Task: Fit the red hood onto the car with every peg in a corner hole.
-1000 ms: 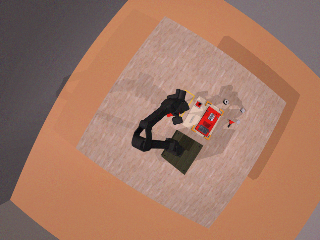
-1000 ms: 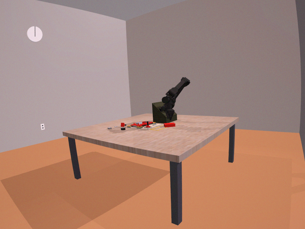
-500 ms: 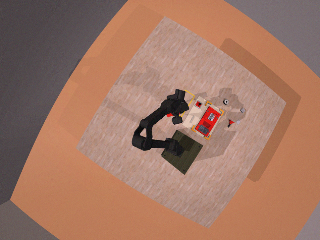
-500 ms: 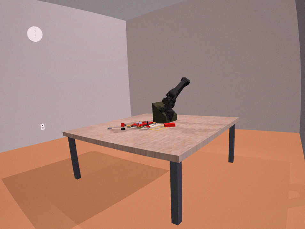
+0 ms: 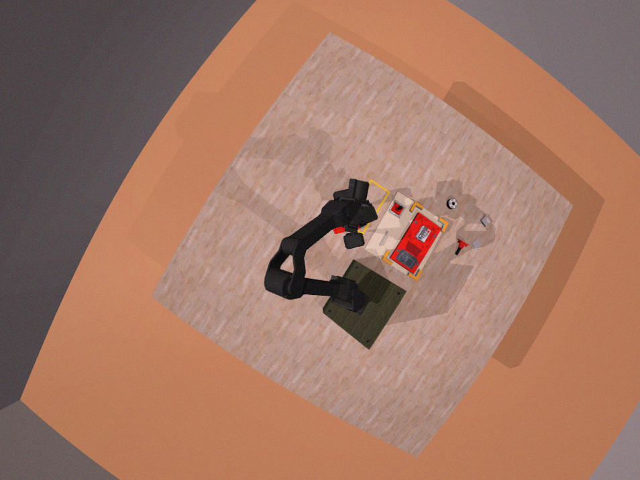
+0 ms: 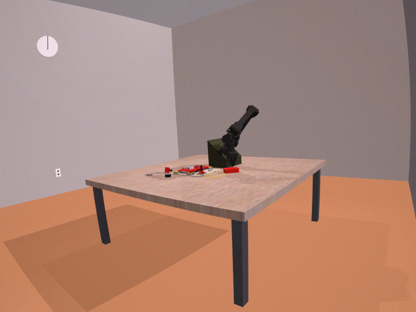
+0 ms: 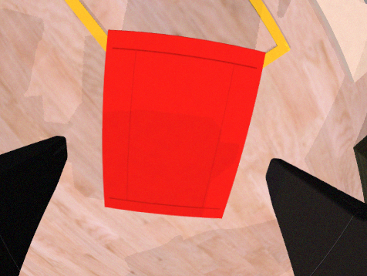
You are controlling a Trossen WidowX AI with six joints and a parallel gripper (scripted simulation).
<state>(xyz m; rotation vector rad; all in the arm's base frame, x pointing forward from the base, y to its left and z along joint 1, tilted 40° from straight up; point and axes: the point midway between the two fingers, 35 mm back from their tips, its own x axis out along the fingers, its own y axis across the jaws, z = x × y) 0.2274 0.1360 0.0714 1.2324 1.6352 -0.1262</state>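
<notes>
My gripper tip is now 30 mm above the red hood. Round my gripper tip: grey engine block (270 mm to the right, 90 mm ahead, 20 mm below); white wheel (340 mm to the right, 260 mm ahead, 30 mm below).
</notes>
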